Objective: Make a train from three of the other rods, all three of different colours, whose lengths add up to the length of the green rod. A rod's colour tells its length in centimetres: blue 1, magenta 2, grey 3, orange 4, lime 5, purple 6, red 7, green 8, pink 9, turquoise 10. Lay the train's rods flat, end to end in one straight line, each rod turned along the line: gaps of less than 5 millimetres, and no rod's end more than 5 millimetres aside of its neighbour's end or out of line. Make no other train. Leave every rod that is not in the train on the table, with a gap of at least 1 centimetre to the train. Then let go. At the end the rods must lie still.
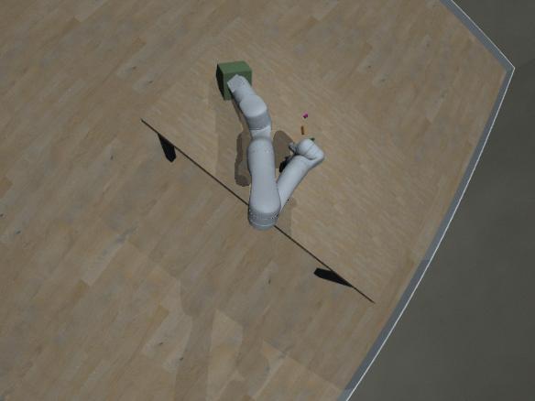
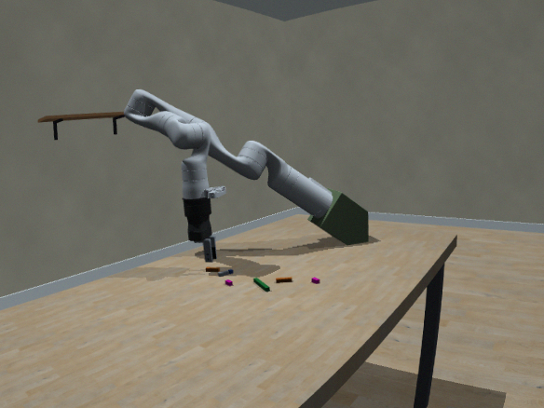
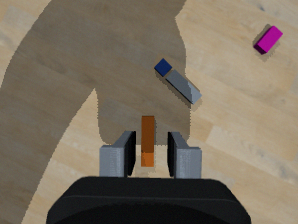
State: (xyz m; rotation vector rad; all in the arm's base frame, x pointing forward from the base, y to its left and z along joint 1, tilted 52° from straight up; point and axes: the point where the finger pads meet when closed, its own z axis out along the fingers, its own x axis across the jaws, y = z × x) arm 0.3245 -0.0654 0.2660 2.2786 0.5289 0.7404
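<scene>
My hand is 5 cm to the right of the grey rod, 5 cm above it and 2 cm short of it. Also, from my hand: blue rod: 6 cm to the left, 5 cm below; green rod: 19 cm to the left, 6 cm ahead, 5 cm below.
</scene>
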